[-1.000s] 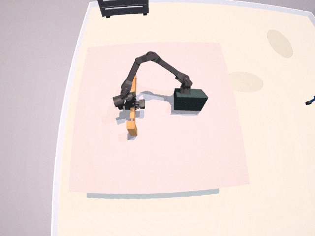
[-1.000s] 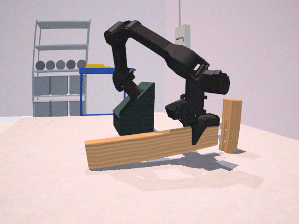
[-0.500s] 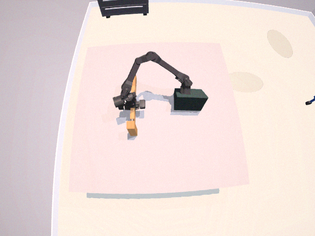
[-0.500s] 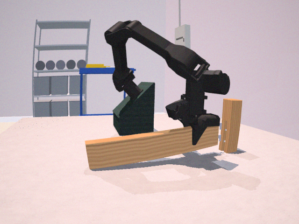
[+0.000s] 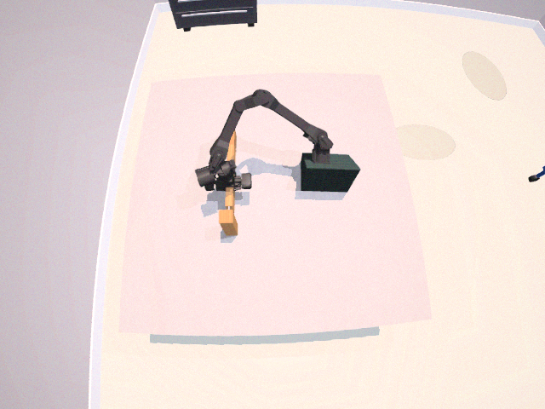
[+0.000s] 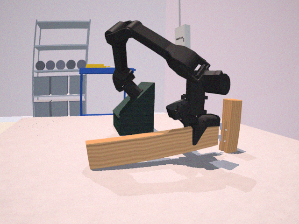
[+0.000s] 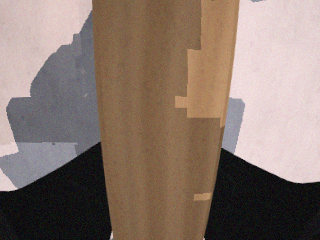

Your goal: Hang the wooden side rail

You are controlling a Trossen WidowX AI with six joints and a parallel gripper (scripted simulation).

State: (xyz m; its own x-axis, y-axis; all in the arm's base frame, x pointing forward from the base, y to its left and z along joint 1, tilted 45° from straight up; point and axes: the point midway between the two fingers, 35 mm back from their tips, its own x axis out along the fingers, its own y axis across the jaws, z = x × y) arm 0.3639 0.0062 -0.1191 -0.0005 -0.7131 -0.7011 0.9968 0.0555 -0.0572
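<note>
The headboard post lies 1 cm behind my gripper tip, 16 cm to the left of it and 4 cm above it.
</note>
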